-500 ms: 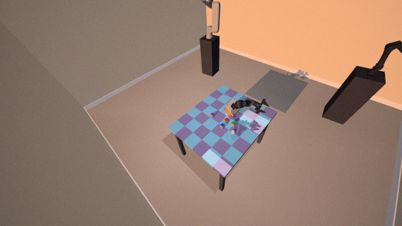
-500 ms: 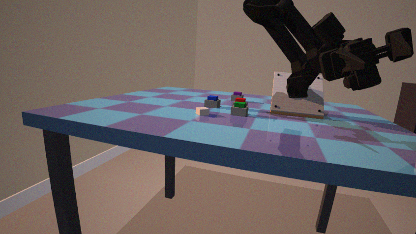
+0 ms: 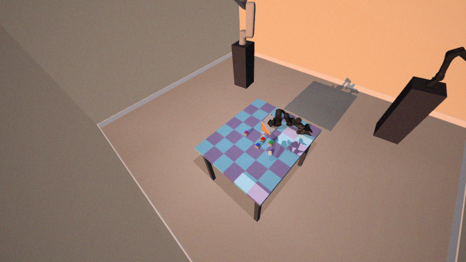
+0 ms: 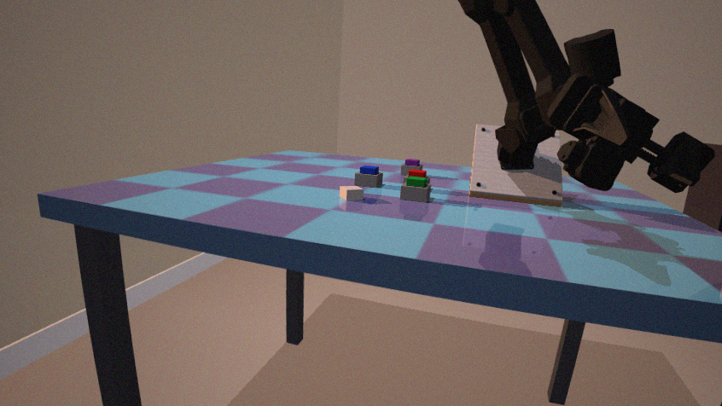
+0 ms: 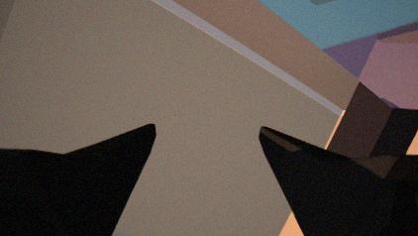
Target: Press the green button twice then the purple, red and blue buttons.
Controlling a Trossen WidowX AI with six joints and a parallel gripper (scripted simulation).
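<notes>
My gripper tip is 350 mm short of the beige block, 270 mm to the left of it and 110 mm above it. From my gripper tip the other things lie so: red button (240 mm ahead, 410 mm to the right, 90 mm below); then blue button (340 mm ahead, 410 mm to the right, 90 mm below); then green button (240 mm ahead, 320 mm to the right, 90 mm below).
</notes>
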